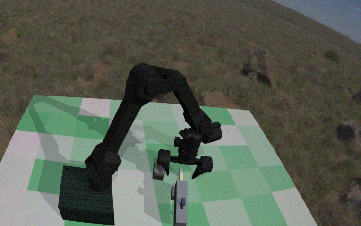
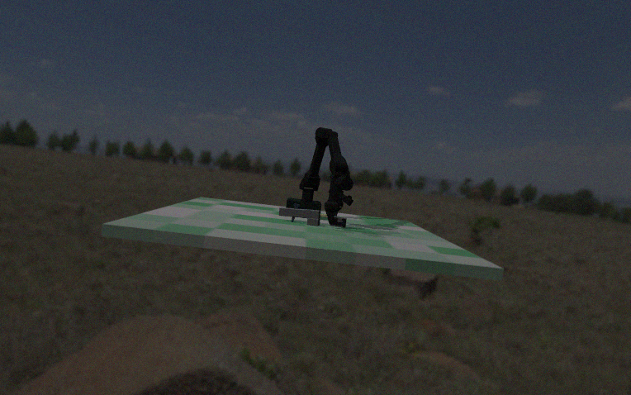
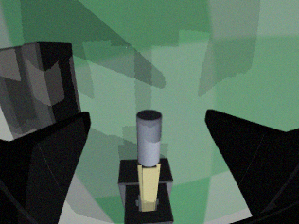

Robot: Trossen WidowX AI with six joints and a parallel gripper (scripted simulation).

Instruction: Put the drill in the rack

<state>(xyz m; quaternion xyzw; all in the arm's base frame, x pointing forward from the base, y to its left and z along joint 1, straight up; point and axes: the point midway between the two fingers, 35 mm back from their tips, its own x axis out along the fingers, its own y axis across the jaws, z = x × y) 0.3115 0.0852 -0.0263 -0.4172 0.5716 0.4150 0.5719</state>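
Now: gripper tip 20 mm past the drill, 40 mm to the left of it and 30 mm below it. The rest, counted from my gripper tip: blue key: 60 mm behind, 160 mm to the right, 30 mm above; then rack: 70 mm behind, 40 mm to the left; then grey housing block: 50 mm behind, 140 mm to the right, 20 mm above.
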